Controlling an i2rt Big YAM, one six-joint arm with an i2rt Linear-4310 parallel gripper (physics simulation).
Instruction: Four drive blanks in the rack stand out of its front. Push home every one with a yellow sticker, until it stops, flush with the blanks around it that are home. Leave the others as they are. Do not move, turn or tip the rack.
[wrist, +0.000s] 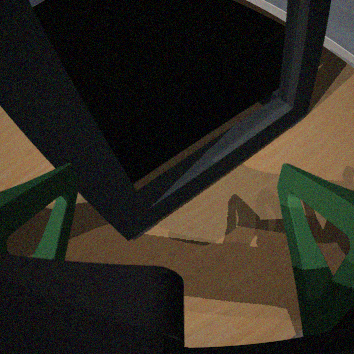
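The dark rack (215, 145) fills the upper part of the wrist view, one lower corner pointing down at the centre left. An open frame side with a black, unlit interior shows. The front with the drive blanks does not show, so neither blanks nor yellow stickers can be seen. My gripper (177, 174) is open, its two green fingers wide apart at the left and right of the view. Nothing is between the fingertips. The left finger overlaps the rack's edge in the view; whether they touch I cannot tell.
The wooden table top (240, 315) lies below the rack and carries shadows of the arm and gripper. A pale curved table edge runs across the upper right, with a grey-blue surface beyond it. A black part of the gripper covers the lower left.
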